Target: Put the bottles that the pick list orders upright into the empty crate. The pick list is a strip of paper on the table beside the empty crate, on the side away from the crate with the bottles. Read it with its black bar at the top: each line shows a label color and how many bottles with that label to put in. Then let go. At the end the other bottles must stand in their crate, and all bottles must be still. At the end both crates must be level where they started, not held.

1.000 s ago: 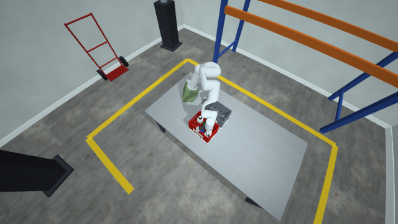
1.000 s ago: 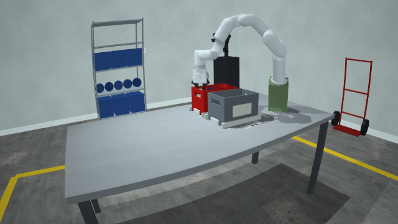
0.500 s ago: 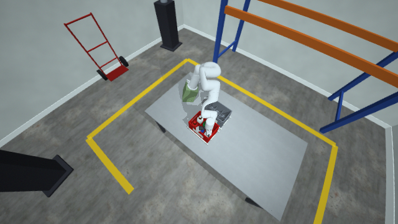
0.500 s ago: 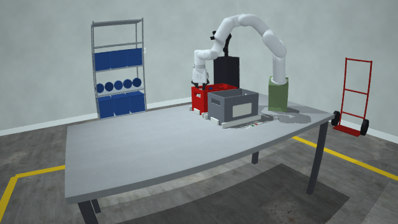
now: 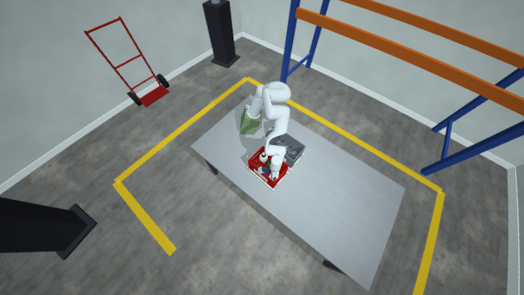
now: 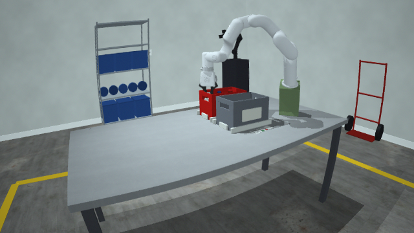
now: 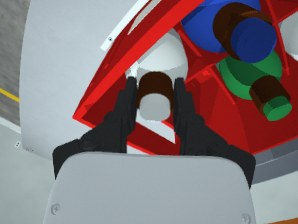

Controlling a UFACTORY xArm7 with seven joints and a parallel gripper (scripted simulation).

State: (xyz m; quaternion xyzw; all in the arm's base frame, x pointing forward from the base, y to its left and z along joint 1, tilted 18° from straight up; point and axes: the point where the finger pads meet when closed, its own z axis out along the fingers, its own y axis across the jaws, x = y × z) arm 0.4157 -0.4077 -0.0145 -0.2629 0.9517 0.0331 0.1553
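Right now the white-label bottle is 7 cm below my hand. Round my hand: red crate: 8 cm behind, 7 cm below, 6 cm to the left; green-labelled bottle: 10 cm to the left, 7 cm below, 6 cm behind; blue-capped bottle: 8 cm behind, 7 cm below, 2 cm to the left.
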